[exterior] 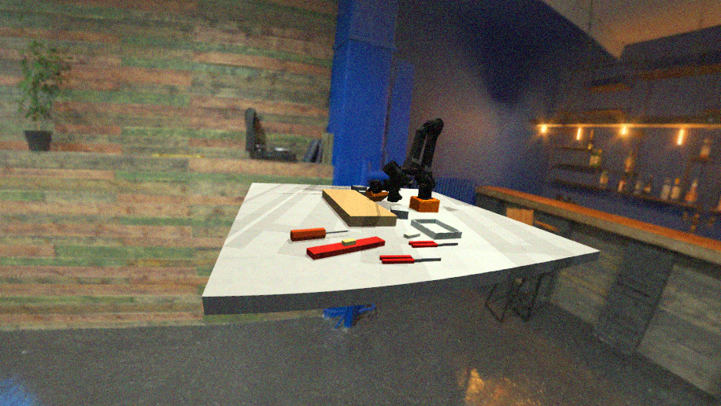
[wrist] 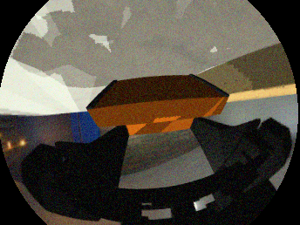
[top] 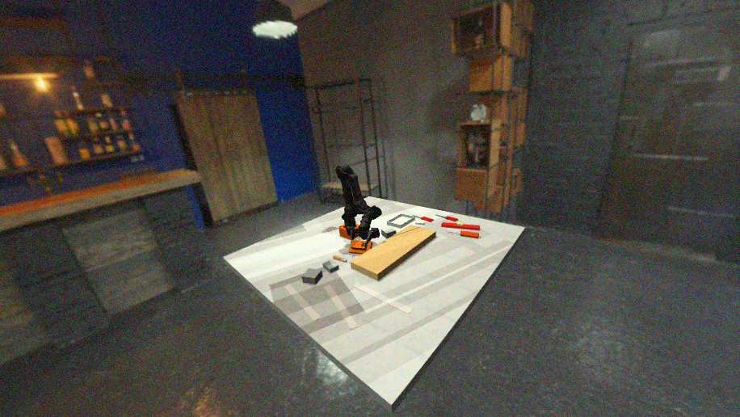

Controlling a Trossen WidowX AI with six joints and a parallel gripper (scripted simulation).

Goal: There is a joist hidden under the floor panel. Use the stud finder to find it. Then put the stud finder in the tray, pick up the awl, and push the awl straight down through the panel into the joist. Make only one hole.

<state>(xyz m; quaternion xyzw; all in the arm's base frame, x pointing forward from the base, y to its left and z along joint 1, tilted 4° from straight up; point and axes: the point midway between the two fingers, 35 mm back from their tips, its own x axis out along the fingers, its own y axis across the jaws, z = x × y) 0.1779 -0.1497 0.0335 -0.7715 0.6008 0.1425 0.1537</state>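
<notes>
My gripper tip is 10 mm short of the orange stud finder and 10 mm above it. Also, from my gripper tip: grey tray (470 mm to the left, 50 mm below, 30 mm ahead); awl (90 mm to the right, 60 mm below, 40 mm behind); red level (520 mm to the left, 420 mm ahead, 50 mm below).
</notes>
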